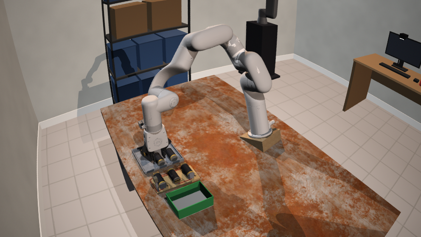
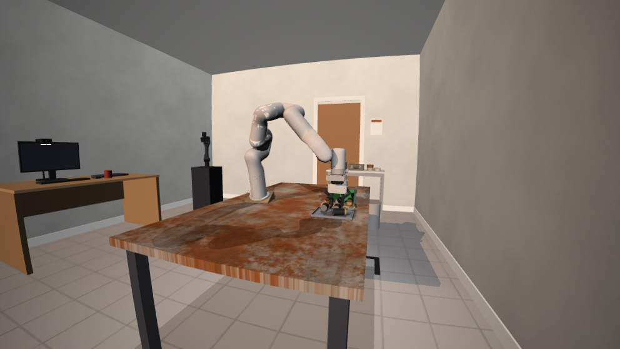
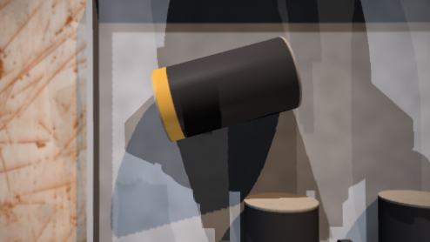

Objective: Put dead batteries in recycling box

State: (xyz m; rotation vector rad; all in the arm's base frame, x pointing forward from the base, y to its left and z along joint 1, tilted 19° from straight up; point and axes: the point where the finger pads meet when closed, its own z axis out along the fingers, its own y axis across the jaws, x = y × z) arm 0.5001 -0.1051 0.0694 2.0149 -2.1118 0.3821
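The grey tray lies 5 cm to the right of my hand, 4 cm below it and 1 cm behind it. The rest, counted from my hand: green recycling box 29 cm to the left, 3 cm below, 2 cm ahead.
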